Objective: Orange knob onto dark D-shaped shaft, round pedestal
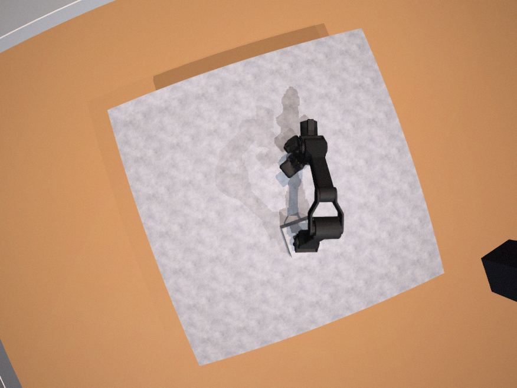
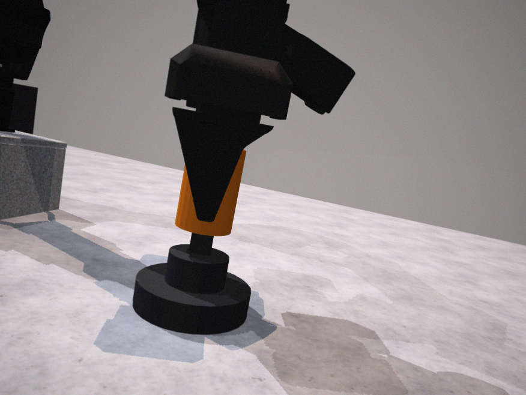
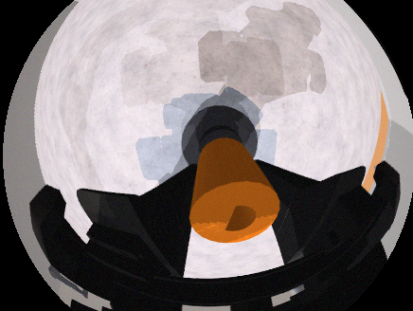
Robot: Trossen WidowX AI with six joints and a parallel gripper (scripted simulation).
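The orange knob is 2 cm above my gripper tip. From my gripper tip the other things lie so: round pedestal 4 cm below.
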